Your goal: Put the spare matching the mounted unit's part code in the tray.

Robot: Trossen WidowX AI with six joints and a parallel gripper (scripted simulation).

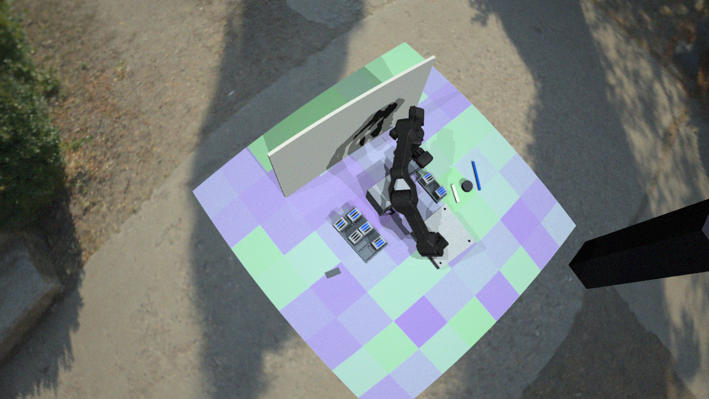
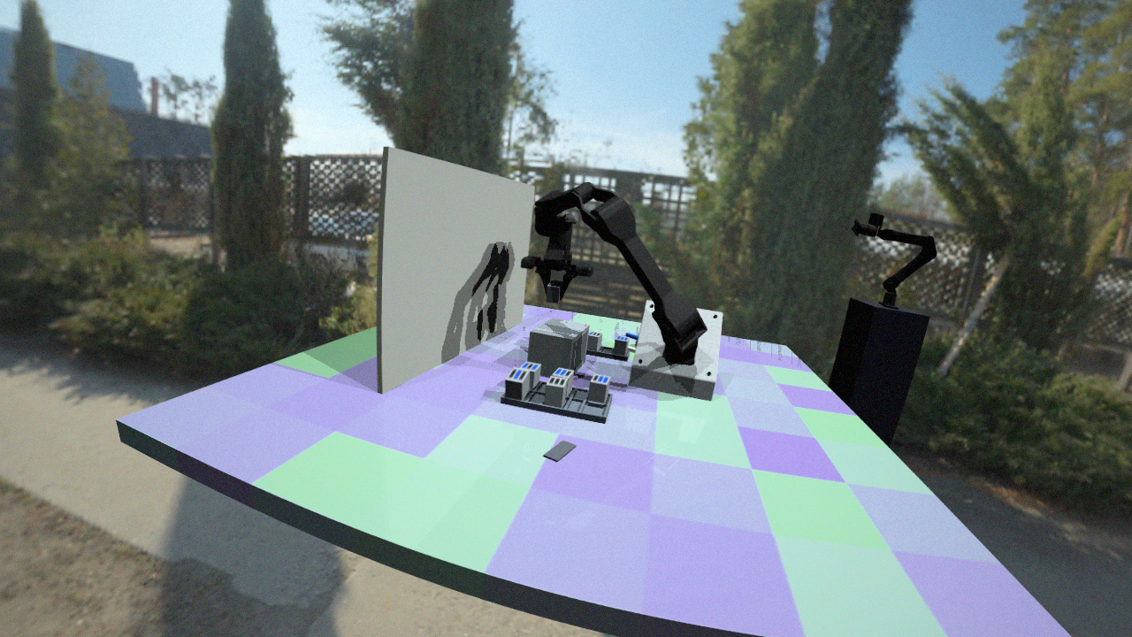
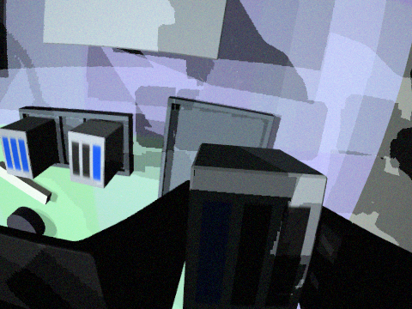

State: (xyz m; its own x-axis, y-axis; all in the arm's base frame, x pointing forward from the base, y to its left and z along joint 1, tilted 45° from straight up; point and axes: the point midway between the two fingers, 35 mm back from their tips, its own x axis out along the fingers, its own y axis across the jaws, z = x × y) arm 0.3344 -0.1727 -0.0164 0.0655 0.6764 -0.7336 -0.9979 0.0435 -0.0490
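My gripper tip is now 1 cm past the dark tray, 6 cm to the left of it and 14 cm above it. Round my gripper tip: grey mounted unit: 6 cm behind, 14 cm to the left, 9 cm below; then rack: 15 cm behind, 4 cm to the right, 14 cm below; then spare block: 3 cm above.
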